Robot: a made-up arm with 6 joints. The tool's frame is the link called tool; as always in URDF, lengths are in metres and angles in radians. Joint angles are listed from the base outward.
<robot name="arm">
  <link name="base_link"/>
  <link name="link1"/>
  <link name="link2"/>
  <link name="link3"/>
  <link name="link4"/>
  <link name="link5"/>
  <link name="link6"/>
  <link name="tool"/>
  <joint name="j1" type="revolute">
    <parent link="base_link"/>
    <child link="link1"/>
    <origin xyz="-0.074 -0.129 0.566"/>
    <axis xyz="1 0 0"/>
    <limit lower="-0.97" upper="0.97"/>
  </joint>
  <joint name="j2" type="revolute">
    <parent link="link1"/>
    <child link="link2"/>
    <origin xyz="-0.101 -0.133 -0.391"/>
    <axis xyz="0 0 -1"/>
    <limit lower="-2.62" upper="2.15"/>
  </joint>
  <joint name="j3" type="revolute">
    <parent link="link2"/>
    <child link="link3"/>
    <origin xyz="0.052 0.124 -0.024"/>
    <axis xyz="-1 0 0"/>
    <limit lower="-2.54" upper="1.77"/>
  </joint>
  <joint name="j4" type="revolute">
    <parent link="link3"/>
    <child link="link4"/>
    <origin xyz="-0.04 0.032 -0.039"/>
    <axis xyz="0 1 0"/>
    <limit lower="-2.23" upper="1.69"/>
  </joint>
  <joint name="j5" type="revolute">
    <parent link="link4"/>
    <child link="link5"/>
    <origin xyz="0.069 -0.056 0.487"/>
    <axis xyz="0 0 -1"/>
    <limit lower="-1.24" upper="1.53"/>
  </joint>
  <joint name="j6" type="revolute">
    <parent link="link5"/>
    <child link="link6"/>
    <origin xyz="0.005 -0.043 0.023"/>
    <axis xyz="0 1 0"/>
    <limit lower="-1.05" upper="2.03"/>
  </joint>
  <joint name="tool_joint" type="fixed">
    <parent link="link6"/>
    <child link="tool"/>
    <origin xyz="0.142 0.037 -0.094" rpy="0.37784 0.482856 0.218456"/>
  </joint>
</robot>
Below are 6 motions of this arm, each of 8 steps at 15 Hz.
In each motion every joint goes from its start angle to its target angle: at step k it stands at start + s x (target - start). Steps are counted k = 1, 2, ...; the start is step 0. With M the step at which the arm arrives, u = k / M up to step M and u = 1 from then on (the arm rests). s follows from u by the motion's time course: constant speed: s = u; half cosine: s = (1 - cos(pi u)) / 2; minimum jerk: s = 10 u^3 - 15 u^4 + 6 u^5.
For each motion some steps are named. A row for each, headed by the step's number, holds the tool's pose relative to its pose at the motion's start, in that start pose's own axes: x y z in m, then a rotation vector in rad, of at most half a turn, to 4 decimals.
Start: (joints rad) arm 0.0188 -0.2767 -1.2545 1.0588 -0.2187 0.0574
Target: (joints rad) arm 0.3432 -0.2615 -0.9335 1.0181 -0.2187 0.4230
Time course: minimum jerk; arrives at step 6
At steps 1, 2, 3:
1: 0.0035 0.0010 -0.0008 -0.0012 0.0105 -0.0037
2: 0.0201 0.0066 -0.0047 -0.0067 0.0612 -0.0225
3: 0.0460 0.0179 -0.0118 -0.0146 0.1432 -0.0549

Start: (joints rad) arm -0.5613 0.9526 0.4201 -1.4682 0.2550 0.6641
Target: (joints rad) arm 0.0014 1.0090 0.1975 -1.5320 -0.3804 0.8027
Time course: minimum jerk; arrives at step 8
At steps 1, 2, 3, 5, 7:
1: -0.0012 0.0022 0.0015 0.0008 0.0091 -0.0005
2: -0.0078 0.0142 0.0099 0.0051 0.0585 -0.0026
3: -0.0199 0.0372 0.0283 0.0141 0.1552 -0.0041
5: -0.0461 0.0932 0.0872 0.0394 0.4054 0.0083
7: -0.0566 0.1218 0.1282 0.0547 0.5475 0.0264

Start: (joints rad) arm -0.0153 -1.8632 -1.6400 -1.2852 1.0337 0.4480
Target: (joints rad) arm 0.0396 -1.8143 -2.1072 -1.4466 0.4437 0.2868
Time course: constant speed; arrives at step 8
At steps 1, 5, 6, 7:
1: 0.0030 -0.0098 0.0082 -0.0001 -0.0043 0.0425
5: 0.0103 -0.0486 0.0327 0.0013 -0.0507 0.2108
6: 0.0108 -0.0579 0.0367 0.0015 -0.0692 0.2513
7: 0.0108 -0.0669 0.0400 0.0014 -0.0901 0.2909

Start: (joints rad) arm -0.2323 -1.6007 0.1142 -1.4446 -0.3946 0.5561
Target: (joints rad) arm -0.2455 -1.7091 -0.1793 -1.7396 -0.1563 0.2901
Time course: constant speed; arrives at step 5
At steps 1, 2, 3, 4, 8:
1: -0.0241 -0.0072 -0.0063 0.0670 -0.1414 -0.0125
2: -0.0485 -0.0142 -0.0142 0.1335 -0.2813 -0.0312
3: -0.0730 -0.0207 -0.0240 0.1992 -0.4196 -0.0562
4: -0.0975 -0.0263 -0.0357 0.2640 -0.5560 -0.0880
8: -0.1216 -0.0308 -0.0494 0.3274 -0.6902 -0.1267

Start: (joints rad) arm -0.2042 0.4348 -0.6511 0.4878 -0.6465 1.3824
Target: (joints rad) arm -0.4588 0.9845 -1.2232 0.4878 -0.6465 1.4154
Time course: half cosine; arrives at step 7
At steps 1, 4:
1: -0.0029 -0.0093 -0.0092 0.0001 -0.0266 0.0159
4: -0.0168 -0.0977 -0.1177 -0.0443 -0.3596 0.1435

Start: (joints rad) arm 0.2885 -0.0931 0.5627 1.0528 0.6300 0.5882
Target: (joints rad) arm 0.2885 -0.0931 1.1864 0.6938 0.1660 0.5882
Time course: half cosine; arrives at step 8
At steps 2, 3, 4, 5, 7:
2: -0.0189 -0.0060 -0.0137 -0.0090 -0.0706 0.0061
3: -0.0386 -0.0097 -0.0324 -0.0261 -0.1507 0.0058
4: -0.0590 -0.0098 -0.0584 -0.0555 -0.2464 -0.0049
5: -0.0756 -0.0055 -0.0881 -0.0943 -0.3415 -0.0274
7: -0.0903 0.0078 -0.1348 -0.1639 -0.4715 -0.0806

